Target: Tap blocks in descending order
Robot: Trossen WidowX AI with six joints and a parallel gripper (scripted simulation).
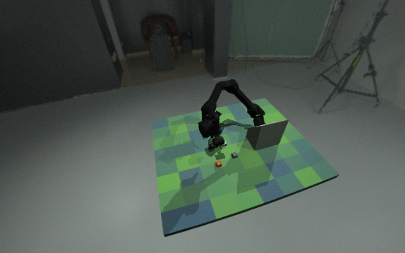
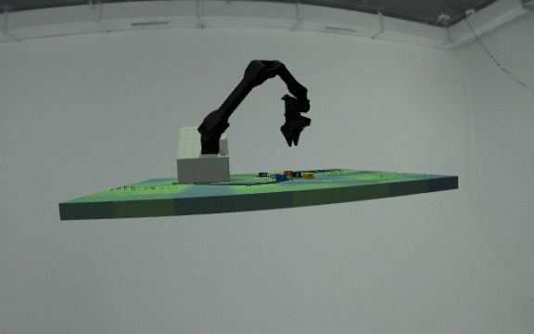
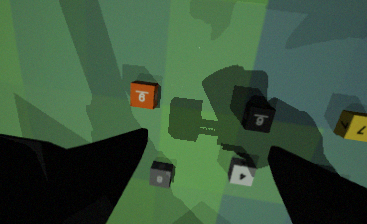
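Now: the orange block 12 cm below my gripper tip, 8 cm to the left of it and 1 cm behind it. The rest, counted from my gripper tip: white block (12 cm below, 10 cm behind, 7 cm to the right); then grey block (13 cm behind, 12 cm below, 5 cm to the left); then black block (12 cm below, 7 cm to the right, 1 cm behind).
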